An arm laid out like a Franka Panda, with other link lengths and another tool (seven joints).
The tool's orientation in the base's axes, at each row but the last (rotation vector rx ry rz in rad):
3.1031 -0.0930 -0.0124
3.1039 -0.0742 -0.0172
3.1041 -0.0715 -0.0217
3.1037 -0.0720 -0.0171
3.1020 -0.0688 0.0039
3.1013 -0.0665 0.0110
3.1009 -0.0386 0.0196
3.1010 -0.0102 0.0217
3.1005 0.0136 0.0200
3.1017 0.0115 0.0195
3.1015 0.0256 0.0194
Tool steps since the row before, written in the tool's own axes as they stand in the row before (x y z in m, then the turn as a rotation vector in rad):
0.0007 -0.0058 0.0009 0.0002 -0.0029 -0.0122
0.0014 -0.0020 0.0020 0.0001 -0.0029 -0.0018
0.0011 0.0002 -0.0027 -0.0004 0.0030 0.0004
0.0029 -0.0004 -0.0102 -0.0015 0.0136 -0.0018
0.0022 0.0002 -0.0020 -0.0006 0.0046 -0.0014
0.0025 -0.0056 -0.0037 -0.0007 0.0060 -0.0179
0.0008 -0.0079 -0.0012 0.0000 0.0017 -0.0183
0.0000 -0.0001 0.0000 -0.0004 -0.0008 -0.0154
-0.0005 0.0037 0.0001 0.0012 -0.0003 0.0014
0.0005 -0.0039 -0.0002 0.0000 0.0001 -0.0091
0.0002 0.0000 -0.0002 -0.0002 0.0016 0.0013
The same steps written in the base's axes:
0.0010 0.0057 -0.0011 0.0005 0.0033 0.0121
0.0015 0.0019 -0.0021 0.0003 0.0030 0.0017
0.0011 -0.0002 0.0027 -0.0005 -0.0030 -0.0003
0.0030 0.0006 0.0101 -0.0021 -0.0134 0.0023
0.0022 -0.0002 0.0020 -0.0008 -0.0045 0.0016
0.0027 0.0056 0.0035 -0.0011 -0.0052 0.0181
0.0010 0.0079 0.0009 -0.0003 -0.0010 0.0184
0.0000 0.0001 0.0000 -0.0006 0.0014 0.0153
-0.0005 -0.0037 0.0000 0.0012 0.0003 -0.0014
0.0005 0.0039 0.0001 -0.0001 0.0003 0.0091
0.0002 0.0000 0.0002 -0.0002 -0.0017 -0.0012

